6 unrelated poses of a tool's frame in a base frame.
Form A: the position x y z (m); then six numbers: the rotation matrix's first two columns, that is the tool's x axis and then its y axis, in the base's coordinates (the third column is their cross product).
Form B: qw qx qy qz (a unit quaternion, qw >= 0); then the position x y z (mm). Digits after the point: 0 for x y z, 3 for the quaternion.
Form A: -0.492, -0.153, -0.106, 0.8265, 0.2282, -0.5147, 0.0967, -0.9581, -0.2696
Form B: 0.117, -0.948, -0.086, 0.282, -492, -153, -106
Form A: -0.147, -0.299, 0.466, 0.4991, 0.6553, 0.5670, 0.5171, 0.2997, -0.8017
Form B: 0.634, -0.589, -0.497, 0.054, -147, -299, 466
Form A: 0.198, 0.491, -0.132, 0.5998, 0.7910, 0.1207, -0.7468, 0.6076, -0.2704
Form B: 0.889, -0.096, -0.115, 0.432, 198, 491, -132
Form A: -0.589, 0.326, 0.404, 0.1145, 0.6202, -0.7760, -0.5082, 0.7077, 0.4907
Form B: 0.745, 0.051, 0.547, 0.379, -589, 326, 404
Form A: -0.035, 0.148, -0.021, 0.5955, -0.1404, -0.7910, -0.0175, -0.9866, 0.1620
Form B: 0.069, 0.891, -0.044, -0.448, -35, 148, -21
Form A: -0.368, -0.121, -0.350, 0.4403, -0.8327, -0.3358, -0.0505, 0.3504, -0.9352
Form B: 0.690, -0.494, 0.447, -0.284, -368, -121, -350
